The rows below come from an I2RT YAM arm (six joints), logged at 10 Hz.
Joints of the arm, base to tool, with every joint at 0 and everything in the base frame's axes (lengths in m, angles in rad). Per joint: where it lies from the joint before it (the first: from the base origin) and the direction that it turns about. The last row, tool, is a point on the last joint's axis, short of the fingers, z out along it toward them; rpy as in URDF.
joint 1: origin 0 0 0.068 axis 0 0 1
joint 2: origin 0.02 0.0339 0.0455 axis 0 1 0
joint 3: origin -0.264 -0.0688 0 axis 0 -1 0
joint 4: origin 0.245 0.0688 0.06 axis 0 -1 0
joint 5: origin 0.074 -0.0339 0.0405 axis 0 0 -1
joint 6: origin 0.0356 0 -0.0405 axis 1 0 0
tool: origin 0 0 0 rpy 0 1.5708 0
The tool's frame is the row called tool.
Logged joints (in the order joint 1, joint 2, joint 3, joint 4, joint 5, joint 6), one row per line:
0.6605, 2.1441, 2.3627, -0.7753, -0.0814, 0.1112
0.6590, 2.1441, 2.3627, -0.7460, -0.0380, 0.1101
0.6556, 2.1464, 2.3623, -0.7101, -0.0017, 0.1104
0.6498, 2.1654, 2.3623, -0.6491, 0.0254, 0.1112
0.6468, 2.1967, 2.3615, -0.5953, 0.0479, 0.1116
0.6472, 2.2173, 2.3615, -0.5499, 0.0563, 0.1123
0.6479, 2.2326, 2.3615, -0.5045, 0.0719, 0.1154
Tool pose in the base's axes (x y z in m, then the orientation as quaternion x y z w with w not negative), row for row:
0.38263, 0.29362, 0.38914, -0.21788, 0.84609, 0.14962, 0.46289
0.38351, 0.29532, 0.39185, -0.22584, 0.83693, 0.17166, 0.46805
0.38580, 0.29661, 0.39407, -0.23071, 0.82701, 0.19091, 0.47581
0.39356, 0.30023, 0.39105, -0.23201, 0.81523, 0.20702, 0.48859
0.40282, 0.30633, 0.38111, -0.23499, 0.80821, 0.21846, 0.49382
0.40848, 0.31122, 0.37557, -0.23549, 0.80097, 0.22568, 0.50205
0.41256, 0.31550, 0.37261, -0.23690, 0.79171, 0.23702, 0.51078
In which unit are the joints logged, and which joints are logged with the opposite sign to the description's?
The joints are logged in radians. Opposite sign: joint 5.
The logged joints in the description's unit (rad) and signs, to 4 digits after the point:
0.6605, 2.1441, 2.3627, -0.7753, 0.0814, 0.1112
0.6590, 2.1441, 2.3627, -0.7460, 0.0380, 0.1101
0.6556, 2.1464, 2.3623, -0.7101, 0.0017, 0.1104
0.6498, 2.1654, 2.3623, -0.6491, -0.0254, 0.1112
0.6468, 2.1967, 2.3615, -0.5953, -0.0479, 0.1116
0.6472, 2.2173, 2.3615, -0.5499, -0.0563, 0.1123
0.6479, 2.2326, 2.3615, -0.5045, -0.0719, 0.1154

